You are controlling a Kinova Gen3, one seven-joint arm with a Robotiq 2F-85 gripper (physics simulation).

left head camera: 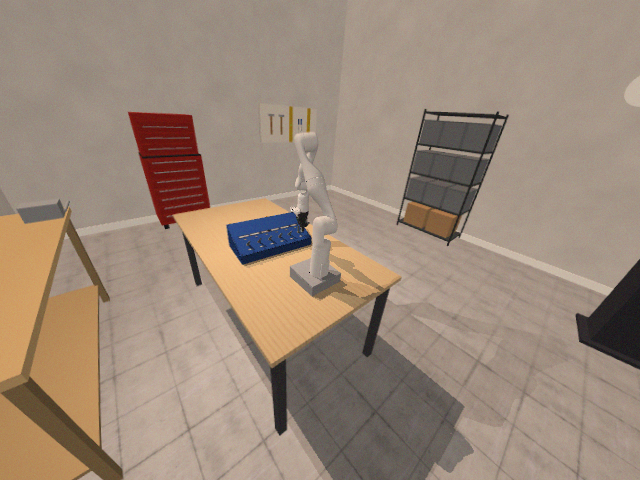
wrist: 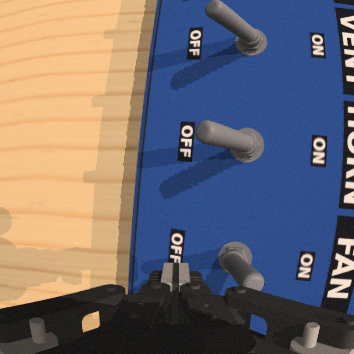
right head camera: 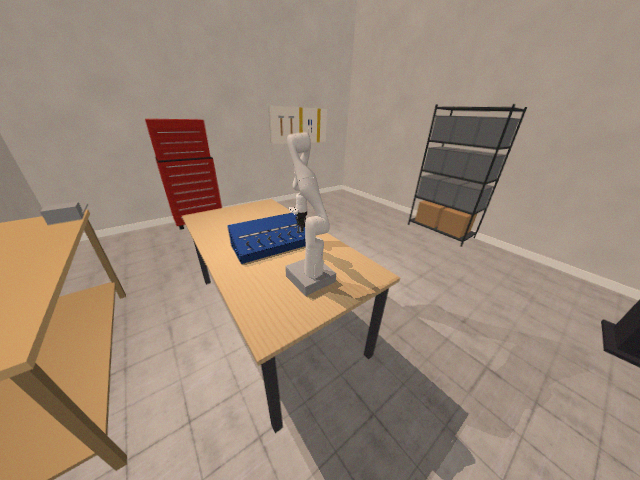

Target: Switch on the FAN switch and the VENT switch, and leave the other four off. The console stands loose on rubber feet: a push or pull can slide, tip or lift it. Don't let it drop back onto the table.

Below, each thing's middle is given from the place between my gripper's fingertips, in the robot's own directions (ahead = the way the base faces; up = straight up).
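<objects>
The fan lever (wrist: 244, 274) has my gripper 10 mm below it and 40 mm short of it. There is the blue console (left head camera: 239, 233) too, 30 mm below my hand, 140 mm ahead of it and 170 mm to the left of it. As for the horn lever (wrist: 209, 132), it is 40 mm ahead of my hand and 80 mm to the left of it.
</objects>
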